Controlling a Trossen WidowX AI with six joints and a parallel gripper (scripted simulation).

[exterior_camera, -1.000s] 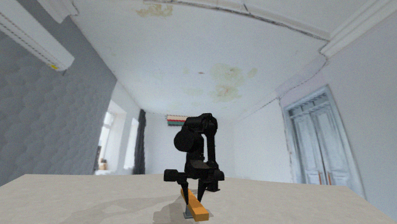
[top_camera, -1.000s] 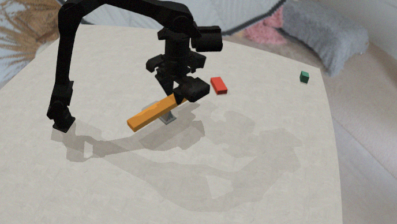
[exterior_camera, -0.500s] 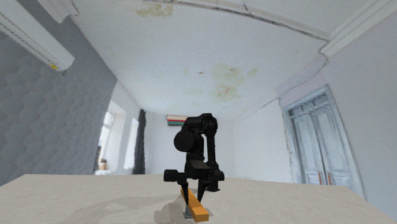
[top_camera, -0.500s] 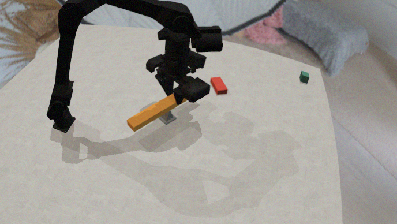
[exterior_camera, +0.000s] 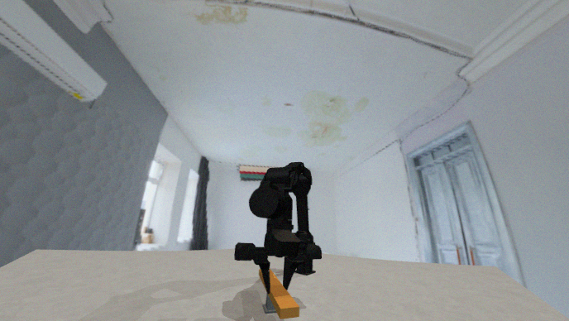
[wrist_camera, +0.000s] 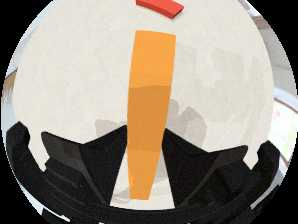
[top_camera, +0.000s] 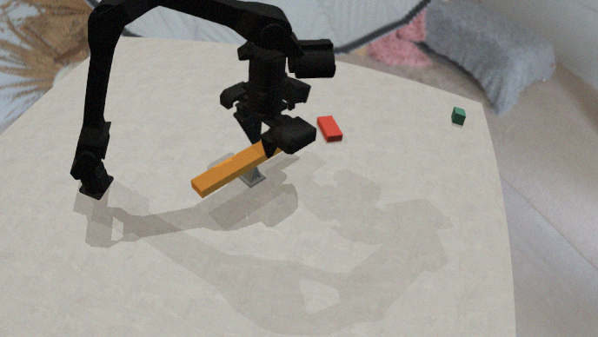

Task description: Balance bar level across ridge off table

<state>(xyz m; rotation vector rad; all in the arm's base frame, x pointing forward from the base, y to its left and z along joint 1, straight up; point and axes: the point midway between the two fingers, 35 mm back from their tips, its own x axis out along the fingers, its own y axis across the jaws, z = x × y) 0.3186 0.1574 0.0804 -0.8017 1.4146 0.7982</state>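
The orange bar lies 2 cm to the right of my gripper tip and 1 cm behind it. Also, from my gripper tip: small green cube (42 cm ahead, 34 cm to the left, 3 cm below); then red block (15 cm to the left, 10 cm ahead, 4 cm below).
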